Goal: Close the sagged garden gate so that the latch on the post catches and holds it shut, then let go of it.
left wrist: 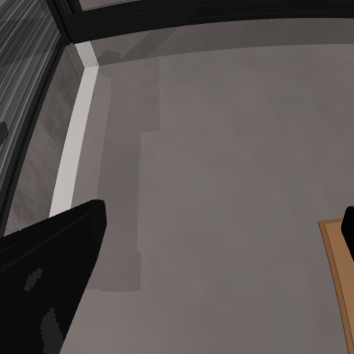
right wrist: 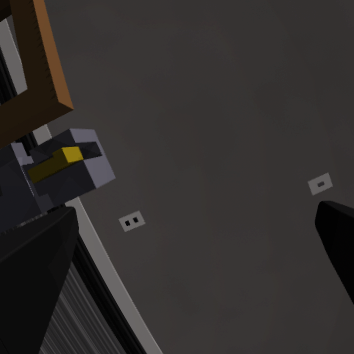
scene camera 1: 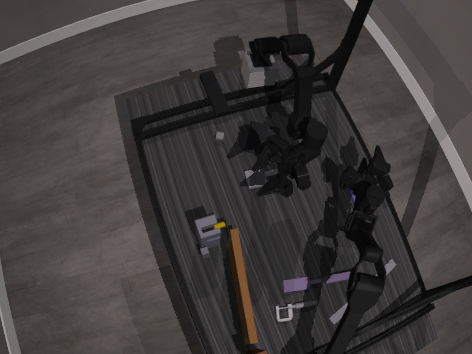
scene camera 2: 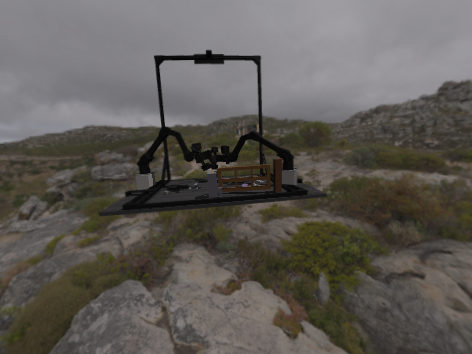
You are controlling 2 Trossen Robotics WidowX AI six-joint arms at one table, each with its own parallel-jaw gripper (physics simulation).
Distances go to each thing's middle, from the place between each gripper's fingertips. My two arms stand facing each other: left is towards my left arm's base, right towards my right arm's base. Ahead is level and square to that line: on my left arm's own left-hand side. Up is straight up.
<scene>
I see the grey latch post (scene camera 1: 207, 237) 13 cm ahead of my right hand, 9 cm to the left of it and 15 cm below it. Round my right hand: wooden gate (scene camera 1: 234, 247): 6 cm ahead, 24 cm to the left, 13 cm below.
The grey latch post is 50 cm ahead of my left hand, 17 cm to the left of it and 12 cm below it. Also, from my left hand: wooden gate (43 cm ahead, 32 cm to the left, 10 cm below).
</scene>
